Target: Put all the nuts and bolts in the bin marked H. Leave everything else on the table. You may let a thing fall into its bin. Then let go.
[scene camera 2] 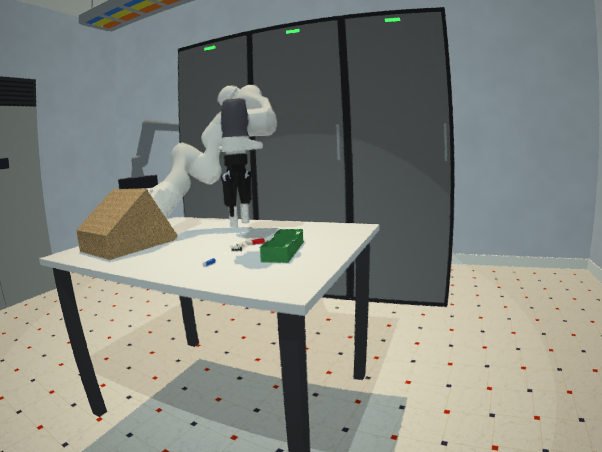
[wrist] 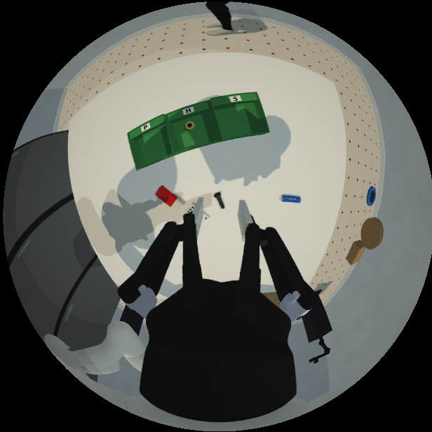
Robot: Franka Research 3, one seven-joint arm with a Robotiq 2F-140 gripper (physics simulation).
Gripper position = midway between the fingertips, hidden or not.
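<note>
My own gripper (scene camera 2: 239, 225) is visible to me, and the wrist view has the gripper too (wrist: 220, 206). I also see a green three-part bin (scene camera 2: 281, 248), and that bin (wrist: 225, 117) appears in the wrist view as well.
</note>
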